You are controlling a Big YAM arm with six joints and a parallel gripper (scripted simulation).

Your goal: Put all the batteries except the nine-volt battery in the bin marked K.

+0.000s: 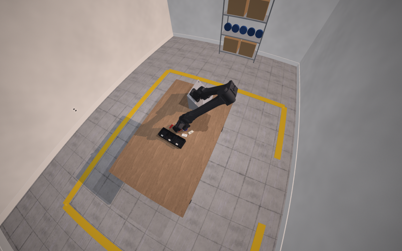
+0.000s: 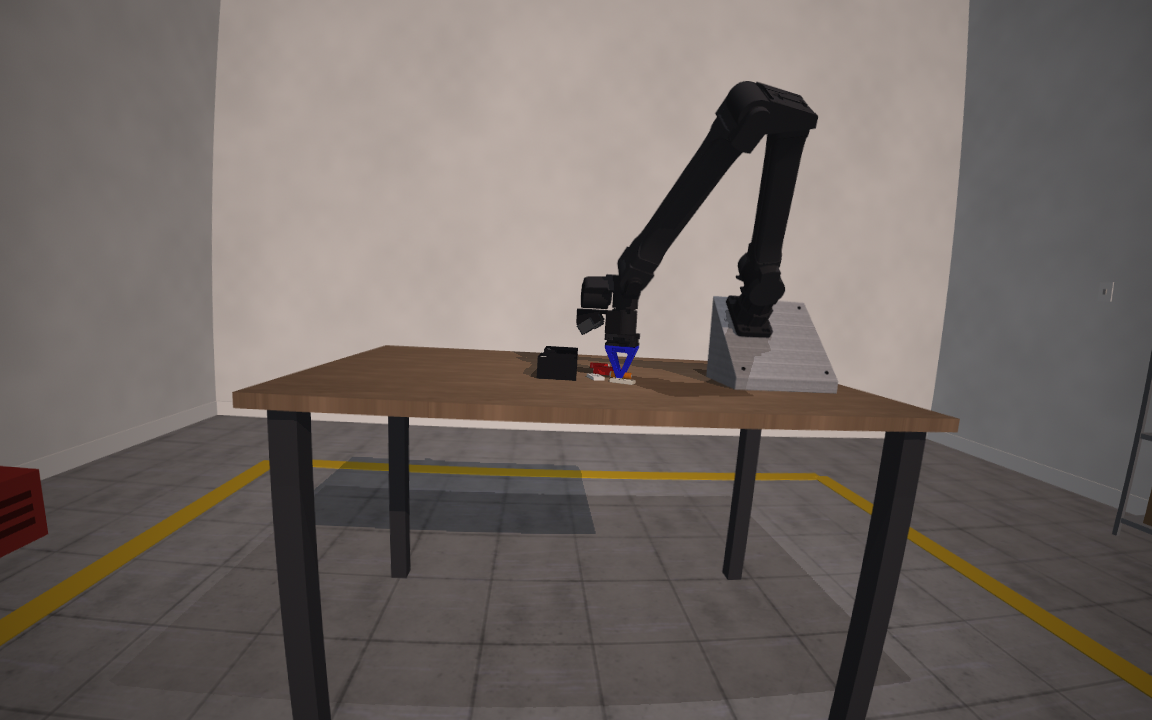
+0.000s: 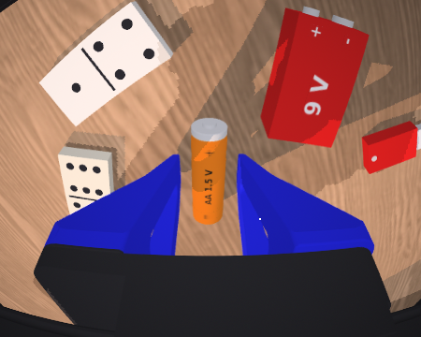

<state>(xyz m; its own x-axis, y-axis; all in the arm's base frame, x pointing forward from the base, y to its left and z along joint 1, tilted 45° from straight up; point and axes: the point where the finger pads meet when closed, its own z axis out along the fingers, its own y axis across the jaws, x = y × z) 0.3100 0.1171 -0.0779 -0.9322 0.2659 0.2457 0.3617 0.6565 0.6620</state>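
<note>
Right now the red nine-volt battery is 6 cm to the right of my hand and 4 cm ahead of it. Round my hand: red USB stick: 10 cm to the right, 2 cm behind, 1 cm below; red cylindrical battery: 14 cm to the right, 3 cm ahead; orange cylindrical battery: right at my hand.
</note>
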